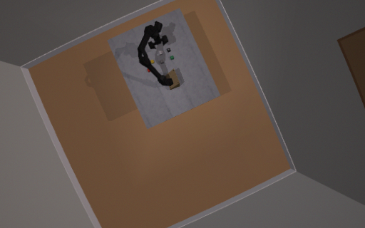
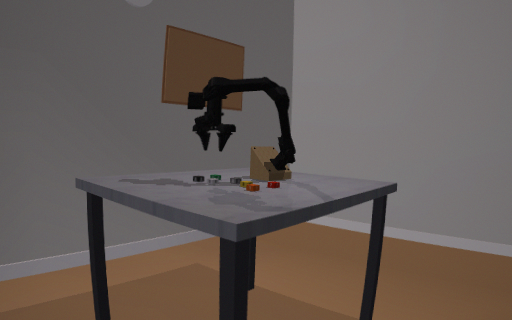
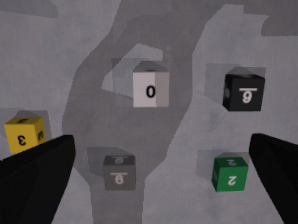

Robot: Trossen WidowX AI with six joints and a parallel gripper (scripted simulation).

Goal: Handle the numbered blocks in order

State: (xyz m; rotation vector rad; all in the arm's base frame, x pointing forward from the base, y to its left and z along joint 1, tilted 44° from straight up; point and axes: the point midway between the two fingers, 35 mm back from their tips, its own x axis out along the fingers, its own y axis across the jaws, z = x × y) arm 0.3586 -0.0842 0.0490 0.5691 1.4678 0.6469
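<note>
My gripper tip is now 11 cm above the white block. Also, from my gripper tip: green block: 11 cm below, 9 cm to the right, 9 cm behind; black block: 11 cm below, 9 cm to the right; grey block: 11 cm below, 10 cm behind, 3 cm to the left.
</note>
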